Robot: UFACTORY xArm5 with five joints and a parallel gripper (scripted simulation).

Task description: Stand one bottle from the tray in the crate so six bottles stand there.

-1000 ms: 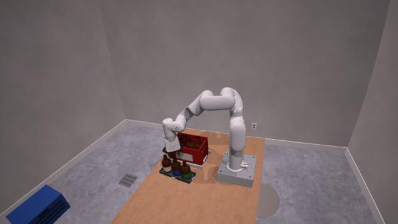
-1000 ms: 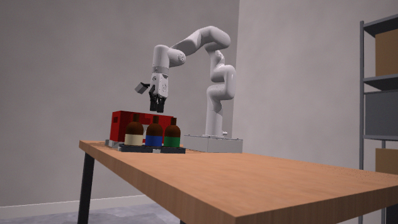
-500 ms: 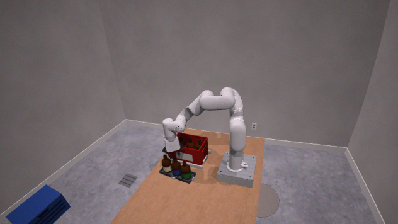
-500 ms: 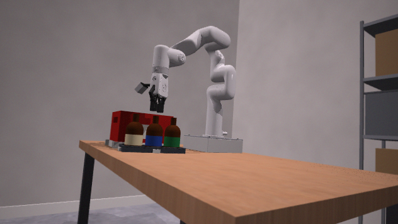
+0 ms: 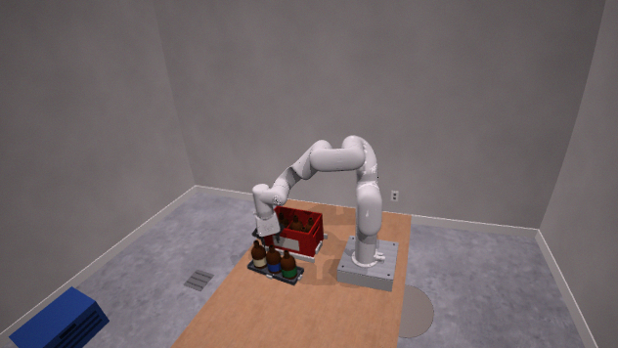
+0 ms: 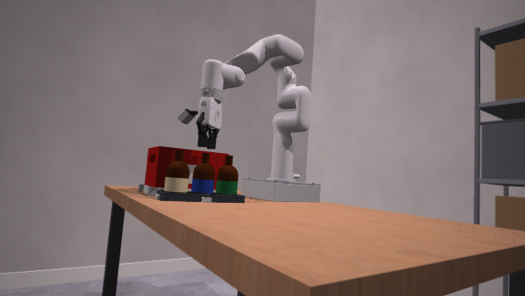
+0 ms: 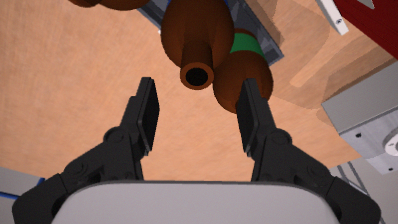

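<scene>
My gripper is now 180 mm above the dark tray. From my hand the other things lie so: red crate 210 mm to the right, 110 mm below, 30 mm behind.
</scene>
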